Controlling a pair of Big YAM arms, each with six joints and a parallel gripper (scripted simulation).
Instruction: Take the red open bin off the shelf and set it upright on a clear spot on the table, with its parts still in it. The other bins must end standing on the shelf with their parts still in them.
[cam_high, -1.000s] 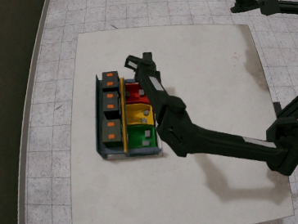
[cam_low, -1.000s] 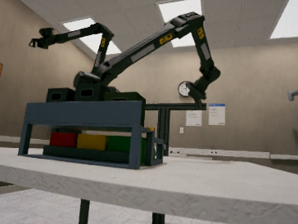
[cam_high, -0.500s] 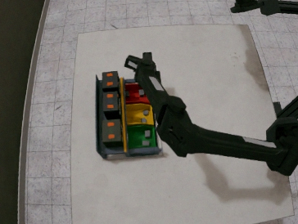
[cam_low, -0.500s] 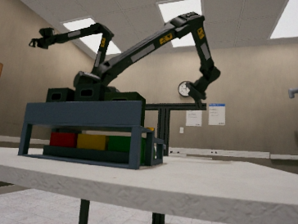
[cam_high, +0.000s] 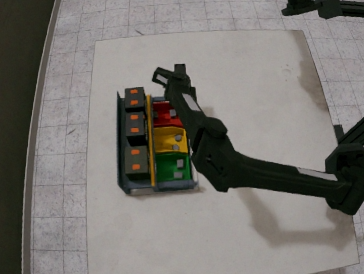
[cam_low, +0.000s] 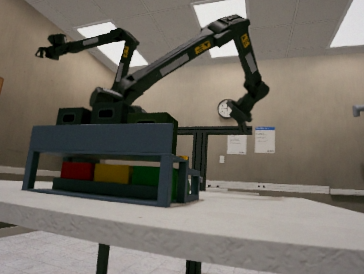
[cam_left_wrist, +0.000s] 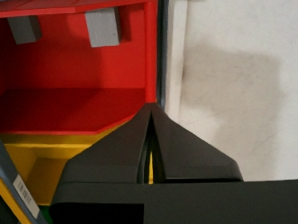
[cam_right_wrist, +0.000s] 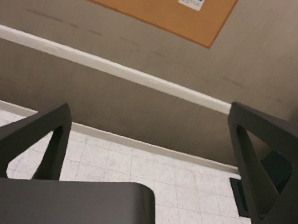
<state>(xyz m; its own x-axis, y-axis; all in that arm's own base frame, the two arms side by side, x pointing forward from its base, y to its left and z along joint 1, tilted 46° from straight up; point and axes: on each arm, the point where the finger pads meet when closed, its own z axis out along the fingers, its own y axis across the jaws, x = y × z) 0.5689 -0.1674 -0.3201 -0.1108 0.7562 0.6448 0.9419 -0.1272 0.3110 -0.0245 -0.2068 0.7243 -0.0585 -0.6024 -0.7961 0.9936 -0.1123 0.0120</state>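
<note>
The red bin lies 80 mm ahead of my left hand and 80 mm below it. The rest, counted from my left hand: green bin (70 mm ahead, 230 mm to the left, 80 mm below); yellow bin (80 mm ahead, 110 mm to the left, 80 mm below).
</note>
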